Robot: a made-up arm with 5 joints.
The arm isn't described. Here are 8 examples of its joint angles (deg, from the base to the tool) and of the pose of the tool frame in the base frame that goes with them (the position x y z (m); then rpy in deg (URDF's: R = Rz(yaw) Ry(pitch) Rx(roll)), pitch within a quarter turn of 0, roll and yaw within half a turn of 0).
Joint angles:
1: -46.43 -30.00 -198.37 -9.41 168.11
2: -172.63 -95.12 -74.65 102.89 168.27
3: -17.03 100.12 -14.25 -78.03 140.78
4: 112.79 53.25 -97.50 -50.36 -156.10
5: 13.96 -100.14 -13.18 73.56 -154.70
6: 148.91 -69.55 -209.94 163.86 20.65
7: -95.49 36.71 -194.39 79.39 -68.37
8: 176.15 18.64 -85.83 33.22 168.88
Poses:
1: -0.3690 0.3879 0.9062 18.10 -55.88 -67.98
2: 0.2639 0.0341 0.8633 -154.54 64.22 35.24
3: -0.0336 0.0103 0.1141 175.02 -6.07 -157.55
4: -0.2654 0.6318 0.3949 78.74 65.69 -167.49
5: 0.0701 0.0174 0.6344 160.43 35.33 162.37
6: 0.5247 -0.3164 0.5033 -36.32 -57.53 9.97
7: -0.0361 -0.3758 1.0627 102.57 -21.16 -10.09
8: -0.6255 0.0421 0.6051 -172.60 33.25 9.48
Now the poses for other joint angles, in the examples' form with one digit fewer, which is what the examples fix.
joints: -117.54 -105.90 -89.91 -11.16 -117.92
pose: 0.272 0.521 0.767 -24.2 -12.3 -52.8
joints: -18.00 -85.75 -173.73 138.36 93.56
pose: -0.651 0.212 0.557 -58.8 3.0 -106.2
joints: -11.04 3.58 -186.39 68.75 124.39
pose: 0.010 -0.002 1.184 -61.6 31.0 -85.4
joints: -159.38 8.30 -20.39 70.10 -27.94
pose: -0.230 -0.087 0.288 -143.1 48.5 -114.3
